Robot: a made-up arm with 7 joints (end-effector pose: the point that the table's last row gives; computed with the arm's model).
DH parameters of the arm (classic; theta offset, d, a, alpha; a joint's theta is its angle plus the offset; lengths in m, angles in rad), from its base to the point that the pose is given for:
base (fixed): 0 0 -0.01 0
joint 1: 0 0.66 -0.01 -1.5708
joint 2: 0 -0.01 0.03 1.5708
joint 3: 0 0.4 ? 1.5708
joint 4: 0 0.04 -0.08 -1.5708
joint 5: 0 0.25 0.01 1.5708
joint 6: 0 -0.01 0.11 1.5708
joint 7: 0 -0.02 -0.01 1.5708
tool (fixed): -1.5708 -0.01 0 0
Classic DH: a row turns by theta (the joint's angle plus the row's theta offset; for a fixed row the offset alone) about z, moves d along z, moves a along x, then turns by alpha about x.
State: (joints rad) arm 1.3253 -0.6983 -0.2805 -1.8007 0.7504 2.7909 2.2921
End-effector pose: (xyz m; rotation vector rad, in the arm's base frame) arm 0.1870 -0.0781 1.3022 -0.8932 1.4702 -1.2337
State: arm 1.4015 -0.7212 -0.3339 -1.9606 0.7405 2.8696 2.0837
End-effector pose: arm 0.2129 -0.0558 1.2619 -0.8664 1.3391 -1.3855
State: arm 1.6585 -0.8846 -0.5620 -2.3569 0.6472 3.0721 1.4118
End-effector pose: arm 0.2819 -0.0507 1.1274 -0.6608 0.8072 -1.6744
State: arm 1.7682 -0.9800 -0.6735 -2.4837 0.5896 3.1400 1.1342
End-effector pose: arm 0.3120 -0.0556 1.0667 -0.5433 0.5831 -1.6983
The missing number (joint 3, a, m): 0.11
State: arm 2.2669 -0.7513 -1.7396 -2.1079 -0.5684 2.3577 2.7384
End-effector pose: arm 0.5174 0.0893 0.9072 -2.2208 0.8147 -2.0615
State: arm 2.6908 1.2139 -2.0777 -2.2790 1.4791 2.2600 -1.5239
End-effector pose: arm 0.0117 0.3402 1.0087 0.6000 -2.2030 -0.4785
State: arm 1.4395 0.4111 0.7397 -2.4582 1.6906 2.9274 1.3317
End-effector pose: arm -0.0720 0.4417 0.7516 -2.1788 -0.3204 -1.1618
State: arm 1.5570 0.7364 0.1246 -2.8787 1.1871 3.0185 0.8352
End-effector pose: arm 0.0852 0.3691 0.5828 -1.9275 -1.3680 -1.1234
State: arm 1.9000 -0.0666 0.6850 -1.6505 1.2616 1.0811 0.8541
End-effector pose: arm -0.3864 0.2364 1.1361 -0.6060 -0.9836 1.2222
